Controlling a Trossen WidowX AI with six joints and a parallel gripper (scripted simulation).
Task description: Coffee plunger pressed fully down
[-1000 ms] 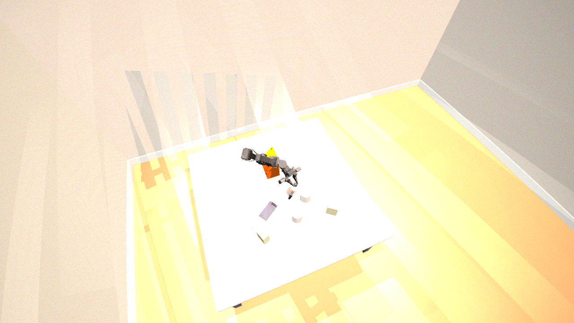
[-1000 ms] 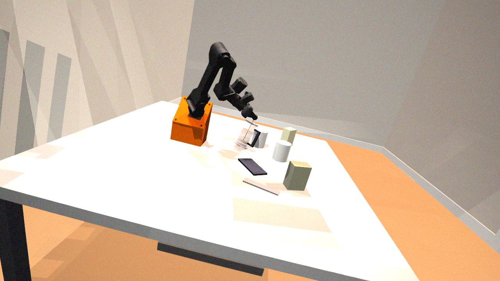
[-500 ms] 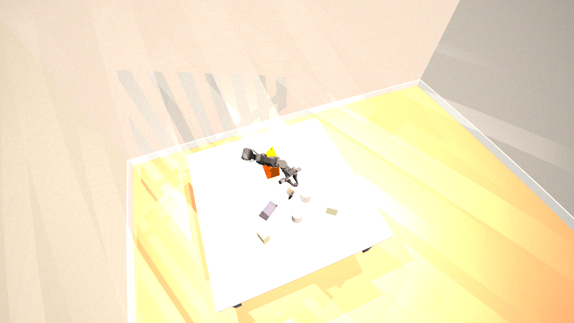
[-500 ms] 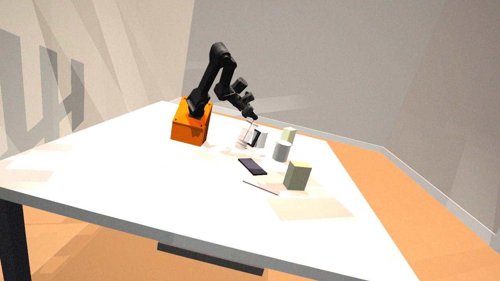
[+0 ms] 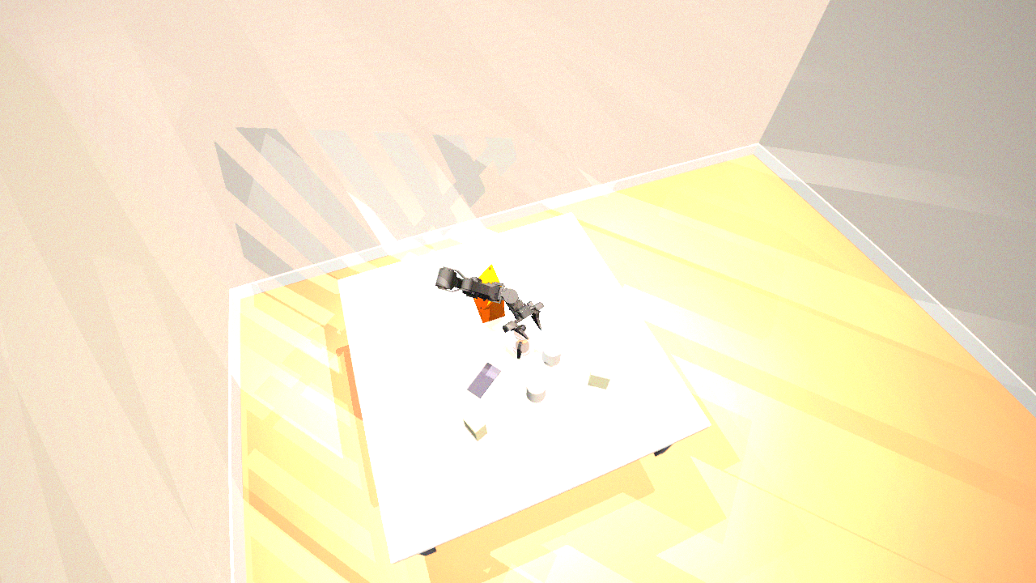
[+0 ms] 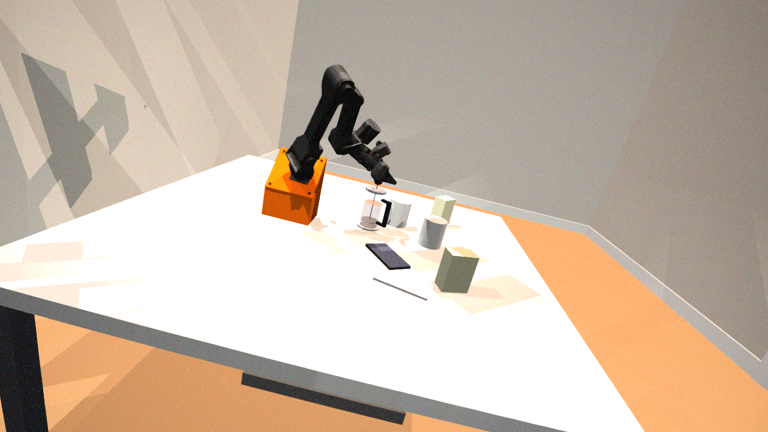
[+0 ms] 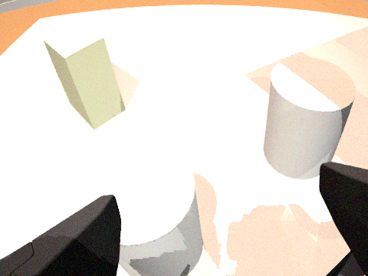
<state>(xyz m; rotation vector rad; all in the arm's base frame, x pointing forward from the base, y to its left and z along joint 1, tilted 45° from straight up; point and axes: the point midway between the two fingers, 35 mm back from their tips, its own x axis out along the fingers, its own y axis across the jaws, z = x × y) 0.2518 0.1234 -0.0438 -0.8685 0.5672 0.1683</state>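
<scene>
The glass coffee press is 9 cm below my gripper tip, 5 cm to the right of it and 3 cm behind it. Also, from my gripper tip: dark flat slab: 24 cm to the right, 17 cm below, 5 cm ahead.
</scene>
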